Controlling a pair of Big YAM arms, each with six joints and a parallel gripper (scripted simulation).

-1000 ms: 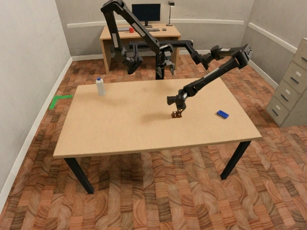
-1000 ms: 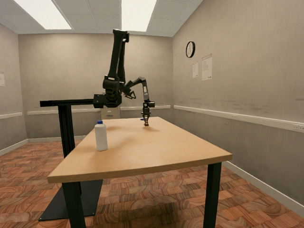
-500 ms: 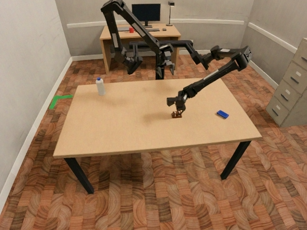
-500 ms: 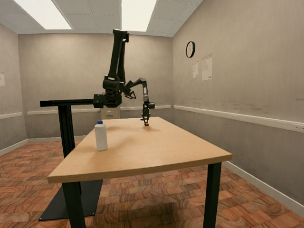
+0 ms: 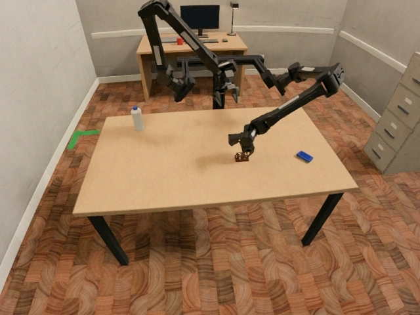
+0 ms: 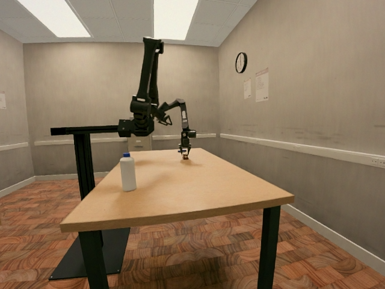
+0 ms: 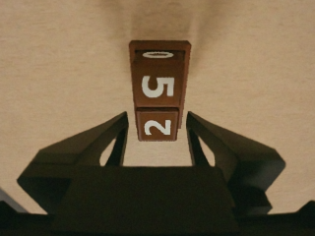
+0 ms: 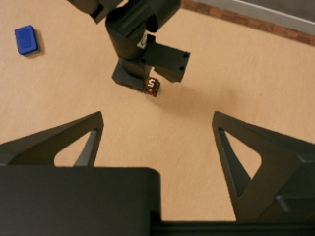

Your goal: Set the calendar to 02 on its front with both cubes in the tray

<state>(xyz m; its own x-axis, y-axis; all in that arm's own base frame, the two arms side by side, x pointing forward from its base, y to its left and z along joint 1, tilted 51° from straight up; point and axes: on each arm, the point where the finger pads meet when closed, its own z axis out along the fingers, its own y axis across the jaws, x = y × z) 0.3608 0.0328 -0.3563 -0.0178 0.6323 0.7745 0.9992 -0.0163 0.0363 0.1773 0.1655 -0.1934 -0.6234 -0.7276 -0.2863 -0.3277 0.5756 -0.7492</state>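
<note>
The brown calendar tray lies 20 mm to the right of my left hand and 20 mm below it. Round my left hand: flat blue block: 360 mm to the left, 40 mm ahead, 20 mm below.
</note>
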